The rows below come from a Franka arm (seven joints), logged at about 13 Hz.
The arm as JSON. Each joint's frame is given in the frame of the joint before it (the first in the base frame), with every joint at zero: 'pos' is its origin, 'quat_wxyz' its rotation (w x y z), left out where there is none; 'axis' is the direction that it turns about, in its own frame. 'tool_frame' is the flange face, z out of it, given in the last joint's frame.
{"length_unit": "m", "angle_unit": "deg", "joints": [
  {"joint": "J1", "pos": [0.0, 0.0, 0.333], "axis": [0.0, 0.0, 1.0]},
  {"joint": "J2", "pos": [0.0, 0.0, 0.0], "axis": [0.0, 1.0, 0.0]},
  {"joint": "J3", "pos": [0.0, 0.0, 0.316], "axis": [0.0, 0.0, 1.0]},
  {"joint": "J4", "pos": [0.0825, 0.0, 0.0], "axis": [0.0, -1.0, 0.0]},
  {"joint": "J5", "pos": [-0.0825, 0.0, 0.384], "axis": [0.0, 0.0, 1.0]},
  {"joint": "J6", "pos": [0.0, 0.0, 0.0], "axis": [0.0, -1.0, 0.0]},
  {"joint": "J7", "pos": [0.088, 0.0, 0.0], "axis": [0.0, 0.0, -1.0]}
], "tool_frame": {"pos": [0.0, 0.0, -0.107], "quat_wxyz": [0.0, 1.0, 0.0, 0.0]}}
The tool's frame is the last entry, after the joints.
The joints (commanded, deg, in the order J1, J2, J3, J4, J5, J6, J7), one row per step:
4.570 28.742 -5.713 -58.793 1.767 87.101 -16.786
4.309 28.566 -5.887 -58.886 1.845 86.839 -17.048
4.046 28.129 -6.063 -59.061 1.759 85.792 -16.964
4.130 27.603 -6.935 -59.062 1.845 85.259 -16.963
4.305 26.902 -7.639 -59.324 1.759 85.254 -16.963
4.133 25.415 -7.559 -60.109 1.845 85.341 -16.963
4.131 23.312 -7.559 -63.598 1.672 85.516 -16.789
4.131 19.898 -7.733 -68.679 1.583 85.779 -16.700
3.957 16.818 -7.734 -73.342 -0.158 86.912 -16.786
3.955 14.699 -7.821 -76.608 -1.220 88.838 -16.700
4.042 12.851 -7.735 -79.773 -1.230 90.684 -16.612
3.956 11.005 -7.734 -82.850 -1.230 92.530 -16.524
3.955 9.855 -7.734 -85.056 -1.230 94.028 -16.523
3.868 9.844 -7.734 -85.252 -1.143 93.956 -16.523
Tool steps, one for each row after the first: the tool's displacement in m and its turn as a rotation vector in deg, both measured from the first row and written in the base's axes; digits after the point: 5 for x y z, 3 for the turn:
-0.00119 -0.00459 0.00103 0.014 0.177 -0.157
-0.00497 -0.00964 0.00334 -0.104 0.956 -0.691
-0.00830 -0.01614 0.00917 -0.366 0.933 -1.388
-0.01145 -0.02066 0.01569 -0.702 0.477 -1.864
-0.01776 -0.02268 0.02692 -0.427 -0.306 -2.005
-0.02679 -0.02526 0.02341 -0.312 0.909 -2.373
-0.04246 -0.03007 0.02168 0.004 2.315 -2.865
-0.05597 -0.03796 0.01991 -1.317 2.832 -3.168
-0.06353 -0.04243 0.01940 -2.151 2.094 -3.384
-0.07009 -0.04201 0.01612 -1.918 1.571 -3.309
-0.07709 -0.04410 0.01323 -1.693 0.964 -3.484
-0.08122 -0.04483 0.00940 -1.553 0.527 -3.477
-0.08165 -0.04563 0.00777 -1.455 0.782 -3.575

